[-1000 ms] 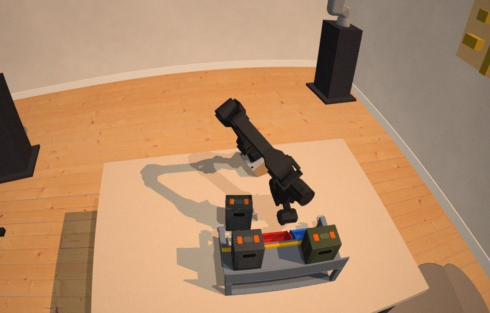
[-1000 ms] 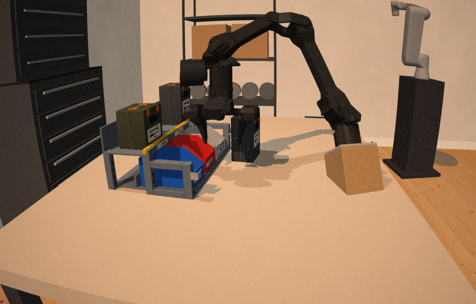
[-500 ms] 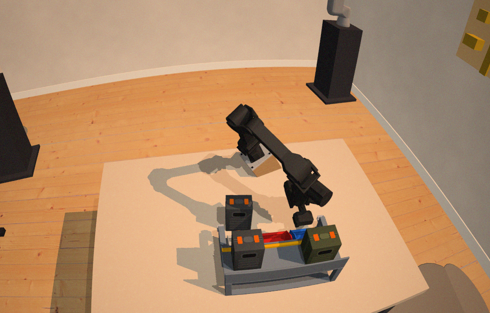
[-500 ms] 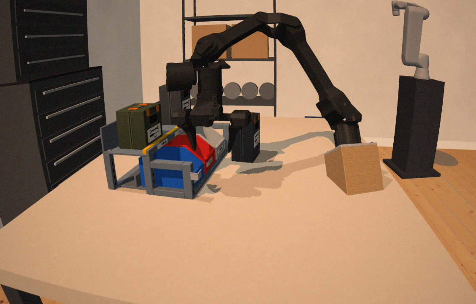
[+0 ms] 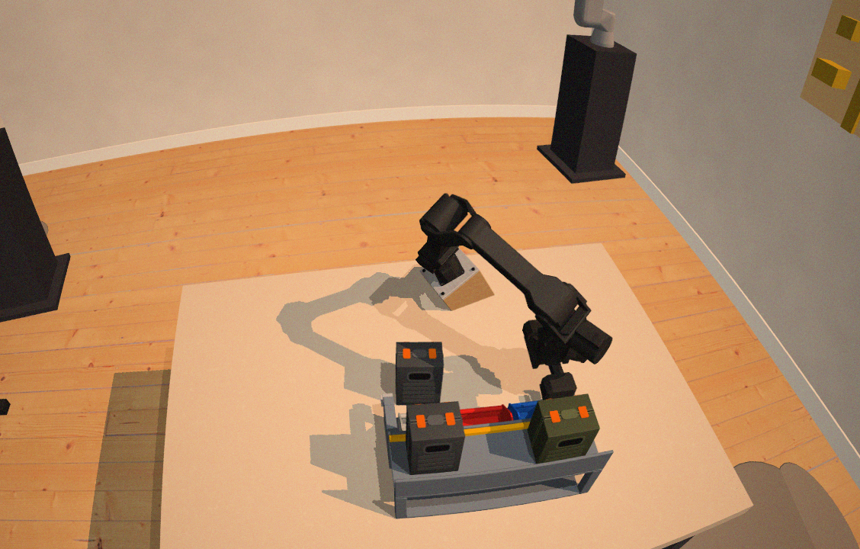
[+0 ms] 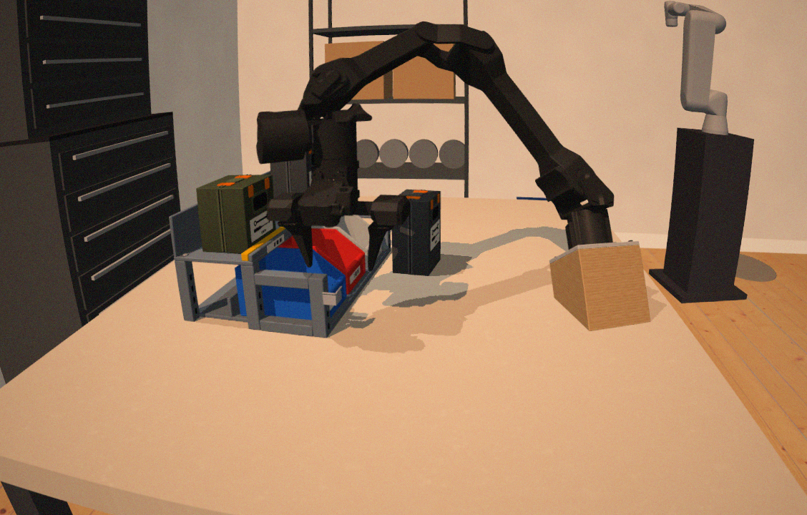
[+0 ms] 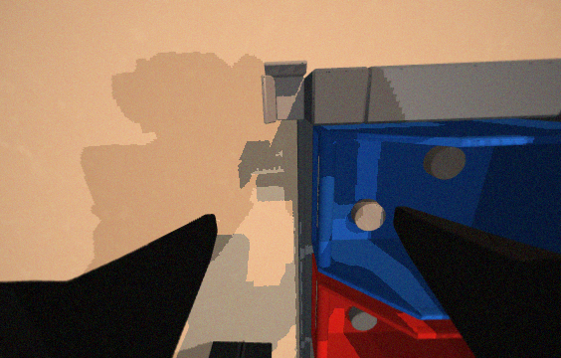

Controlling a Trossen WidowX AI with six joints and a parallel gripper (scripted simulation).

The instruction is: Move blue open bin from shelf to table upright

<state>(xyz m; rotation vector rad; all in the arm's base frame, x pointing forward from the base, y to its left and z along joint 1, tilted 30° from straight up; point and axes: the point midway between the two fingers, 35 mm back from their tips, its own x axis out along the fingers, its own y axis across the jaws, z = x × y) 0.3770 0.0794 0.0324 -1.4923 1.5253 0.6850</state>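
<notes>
Now: the blue open bin 8 cm ahead of my hand, 7 cm below it and 3 cm to the right of it. The rest, counted from my hand: red bin: 14 cm to the right, 7 cm below, 5 cm ahead; yellow rail: 15 cm to the right, 9 cm ahead; green case: 16 cm ahead, 5 cm to the right, 4 cm above.
</notes>
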